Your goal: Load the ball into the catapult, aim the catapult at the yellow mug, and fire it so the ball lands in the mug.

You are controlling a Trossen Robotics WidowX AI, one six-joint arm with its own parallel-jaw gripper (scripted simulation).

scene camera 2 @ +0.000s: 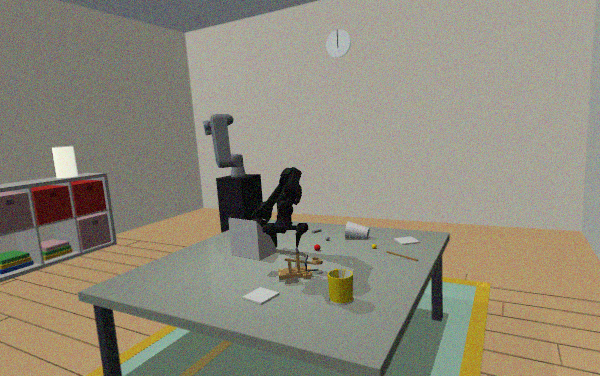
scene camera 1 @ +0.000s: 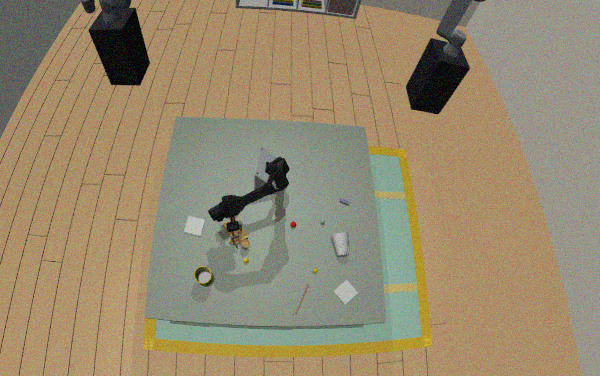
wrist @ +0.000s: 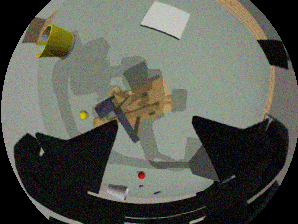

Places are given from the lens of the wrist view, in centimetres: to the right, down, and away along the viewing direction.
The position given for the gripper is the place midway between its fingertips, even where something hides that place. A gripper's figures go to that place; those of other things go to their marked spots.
gripper (wrist: 156,121): 1, 1, 10
wooden catapult (wrist: 147,101): 0, -2, 15
